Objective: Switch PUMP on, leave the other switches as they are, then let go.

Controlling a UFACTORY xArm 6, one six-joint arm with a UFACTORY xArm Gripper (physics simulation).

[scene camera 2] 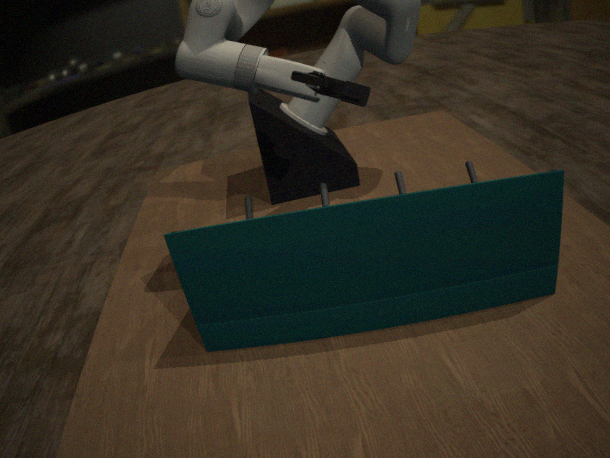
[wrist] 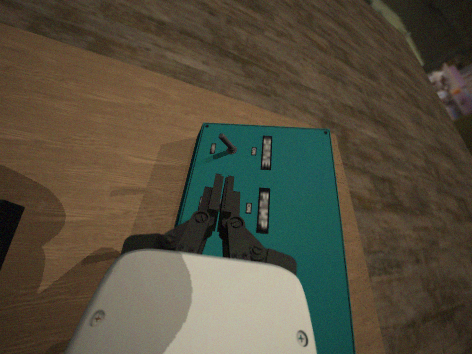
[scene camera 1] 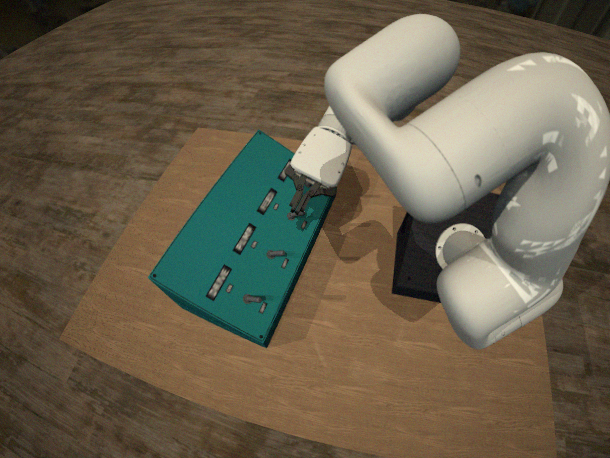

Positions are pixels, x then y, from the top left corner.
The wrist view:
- gripper: 222, 186
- teal switch box: 286, 177
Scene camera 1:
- gripper: 294, 212
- teal switch box: 221, 255
